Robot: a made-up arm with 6 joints.
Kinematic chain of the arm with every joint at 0, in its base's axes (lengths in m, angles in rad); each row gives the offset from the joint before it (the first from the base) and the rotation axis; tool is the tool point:
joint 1: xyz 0 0 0.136 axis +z
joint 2: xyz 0 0.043 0 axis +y
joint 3: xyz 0 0 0.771 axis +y
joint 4: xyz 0 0 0.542 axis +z
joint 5: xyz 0 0 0 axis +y
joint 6: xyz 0 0 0.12 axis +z
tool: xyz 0 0 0
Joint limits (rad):
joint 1: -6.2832..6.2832
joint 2: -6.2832..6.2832
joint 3: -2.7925..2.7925
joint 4: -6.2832..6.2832
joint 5: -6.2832..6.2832
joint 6: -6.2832..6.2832
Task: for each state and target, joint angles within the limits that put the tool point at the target. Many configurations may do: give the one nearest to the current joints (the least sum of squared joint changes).
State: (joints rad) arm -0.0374 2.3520 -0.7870 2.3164 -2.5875 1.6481
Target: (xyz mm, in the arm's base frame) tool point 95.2 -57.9 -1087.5
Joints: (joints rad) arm -0.3006 3.1501 -0.3798 2.2563 -2.2862 1.6481
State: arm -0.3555 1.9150 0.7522 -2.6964 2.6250 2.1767
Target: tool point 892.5 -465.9 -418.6
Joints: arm -0.4989 1.8362 0.7819 -2.6863 2.6454 2.1767
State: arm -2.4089 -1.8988 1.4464 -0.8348 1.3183 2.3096
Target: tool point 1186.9 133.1 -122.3
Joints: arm -3.0632 -2.1926 0.8300 -0.8729 1.1210 2.3096
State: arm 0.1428 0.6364 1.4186 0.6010 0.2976 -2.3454
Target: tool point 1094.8 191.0 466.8
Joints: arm 0.1184 0.7094 1.2198 0.6061 0.2564 -2.3454
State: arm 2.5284 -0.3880 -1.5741 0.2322 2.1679 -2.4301
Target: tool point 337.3 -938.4 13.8
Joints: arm 1.9894 -1.1844 -1.5684 0.2856 2.0354 -2.4301
